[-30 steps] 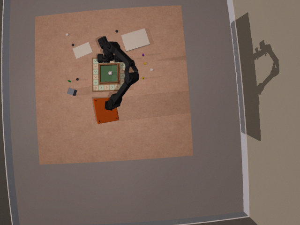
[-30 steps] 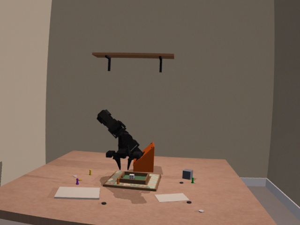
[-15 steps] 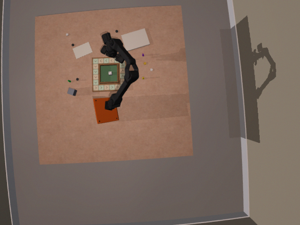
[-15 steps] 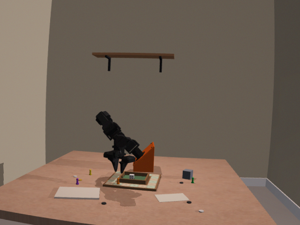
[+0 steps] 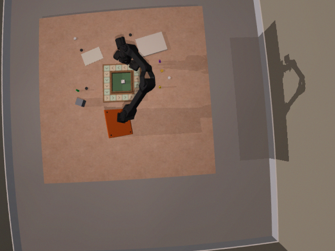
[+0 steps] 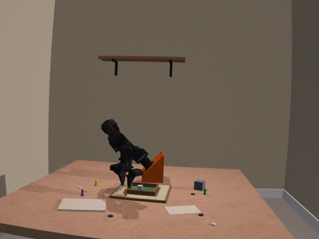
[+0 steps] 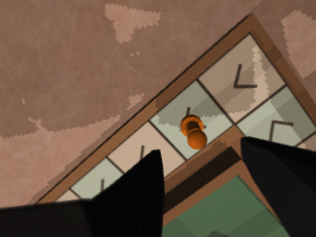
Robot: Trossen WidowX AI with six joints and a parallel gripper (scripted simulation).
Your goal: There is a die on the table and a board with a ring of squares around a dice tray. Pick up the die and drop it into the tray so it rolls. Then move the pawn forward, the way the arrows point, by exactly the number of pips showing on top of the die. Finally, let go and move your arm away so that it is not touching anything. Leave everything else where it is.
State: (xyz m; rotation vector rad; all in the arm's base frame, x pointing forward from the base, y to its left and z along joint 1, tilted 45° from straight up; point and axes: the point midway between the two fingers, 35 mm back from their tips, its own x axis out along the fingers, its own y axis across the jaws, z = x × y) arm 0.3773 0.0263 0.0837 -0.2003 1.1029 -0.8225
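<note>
The orange pawn is 3 cm below my gripper tip. Round my gripper tip: green dice tray (12 cm behind, 6 cm to the left, 5 cm below); grey die (12 cm behind, 5 cm to the left, 3 cm below); purple pawn (22 cm to the right, 5 cm ahead, 4 cm below).
</note>
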